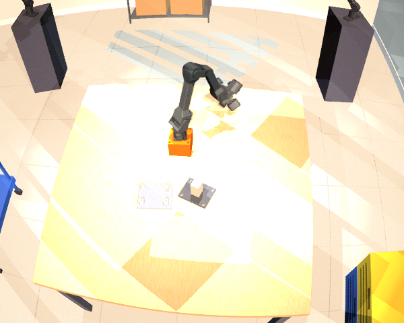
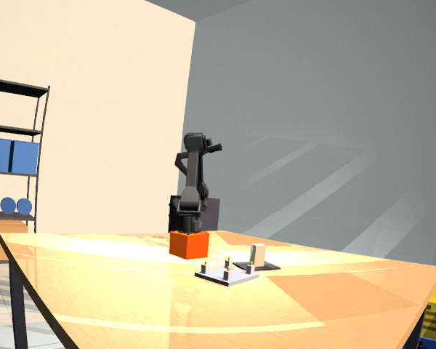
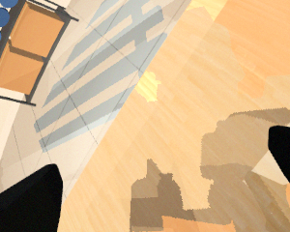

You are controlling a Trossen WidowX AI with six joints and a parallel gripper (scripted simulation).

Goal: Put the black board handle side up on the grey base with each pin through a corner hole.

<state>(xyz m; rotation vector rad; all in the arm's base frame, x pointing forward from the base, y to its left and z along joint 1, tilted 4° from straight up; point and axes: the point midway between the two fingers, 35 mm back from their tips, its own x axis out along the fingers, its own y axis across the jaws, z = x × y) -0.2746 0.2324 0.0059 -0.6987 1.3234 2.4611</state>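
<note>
My gripper tip is 56 cm short of the black board, 16 cm to the left of it and 5 cm above it. Also, from my gripper tip: grey base (58 cm ahead, 35 cm to the right, 7 cm below).
</note>
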